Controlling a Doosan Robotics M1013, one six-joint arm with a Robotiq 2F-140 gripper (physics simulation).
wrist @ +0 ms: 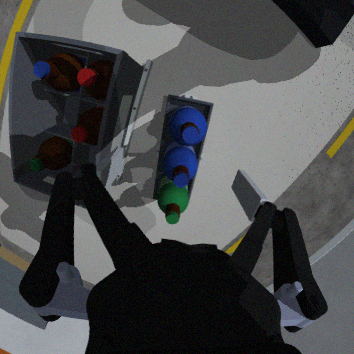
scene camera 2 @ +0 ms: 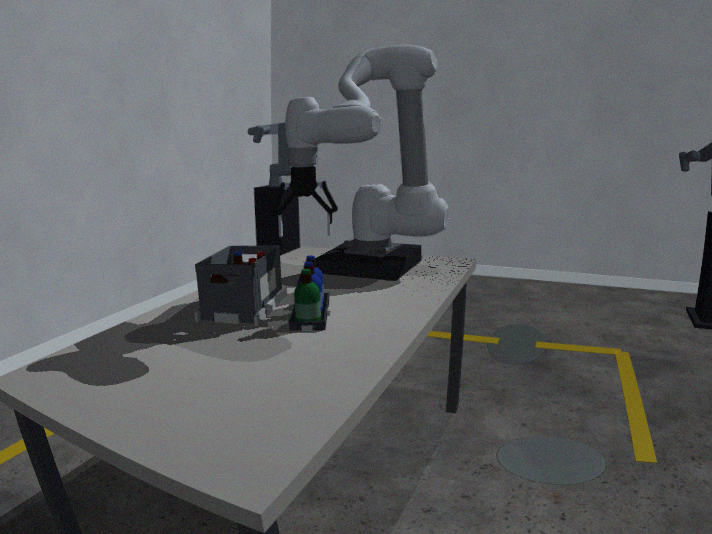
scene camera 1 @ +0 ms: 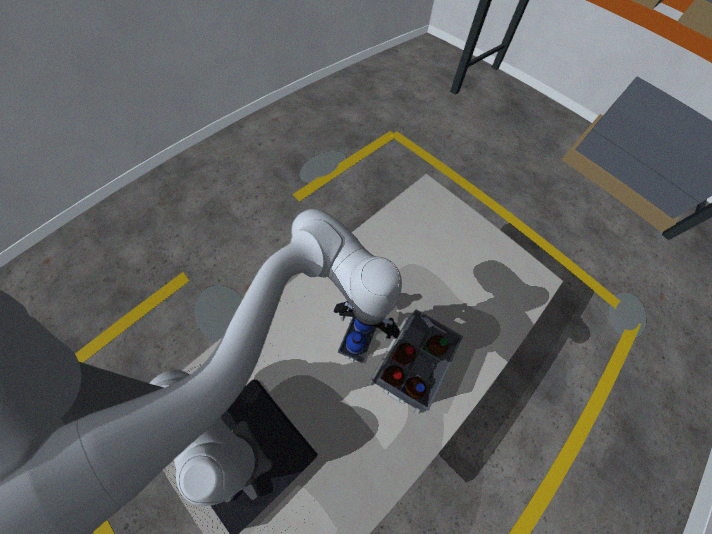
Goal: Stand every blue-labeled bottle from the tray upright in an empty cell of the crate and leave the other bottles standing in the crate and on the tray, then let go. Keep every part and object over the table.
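Frame: origin at the arm's base, x ahead, y left, z up, level; centimetres.
Seen in the pictures: gripper, fingertip midpoint: (wrist: 180, 168) (scene camera 2: 305, 235) (scene camera 1: 364, 326); arm's base, origin of the base link: (scene camera 2: 372, 250).
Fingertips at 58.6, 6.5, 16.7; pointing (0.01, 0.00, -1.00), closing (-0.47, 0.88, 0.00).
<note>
Pixels of each thing's top centre, then the offset from my fingertips to it, as dx, dy, dz. Level surfaces: height alone.
- green-labeled bottle, middle of its top: (wrist: 171, 219) (scene camera 2: 305, 269) +11.9, +8.0, -7.1
- grey crate, middle of its top: (wrist: 100, 158) (scene camera 2: 264, 256) (scene camera 1: 400, 336) +8.6, -9.3, -5.6
- blue-capped, middle of its top: (wrist: 39, 68) (scene camera 2: 237, 252) (scene camera 1: 420, 387) +2.7, -25.8, -6.8
- green-capped, middle of its top: (wrist: 33, 165) (scene camera 1: 444, 341) +19.4, -20.3, -6.8
- pale table, its level: dz -23.1
Two blue-labeled bottles, the end one (scene camera 1: 355, 343) (wrist: 187, 122) and the middle one (scene camera 1: 361, 325) (wrist: 179, 160), stand upright in the narrow tray (wrist: 209, 107) (scene camera 2: 297, 324). A green-labeled bottle (scene camera 2: 307, 296) (wrist: 172, 197) stands at the tray's other end. The grey crate (scene camera 1: 399, 396) (scene camera 2: 227, 296) (wrist: 118, 87) holds brown bottles: one blue-capped (wrist: 62, 72), two red-capped (scene camera 1: 405, 352) (scene camera 1: 394, 375) and one green-capped (scene camera 1: 438, 344). The cell beside the green-capped bottle and the middle cell beside a red-capped one look empty. My gripper (scene camera 1: 368, 319) (scene camera 2: 304, 224) (wrist: 180, 168) is open and empty, above the tray's bottles.
The crate stands close beside the tray on the pale table (scene camera 1: 425, 201) (scene camera 2: 218, 413). The arm's black base plate (scene camera 1: 287, 445) (scene camera 2: 368, 265) is at the table's far end in the second scene view. A shelf rack post (scene camera 1: 468, 51) stands beyond the table.
</note>
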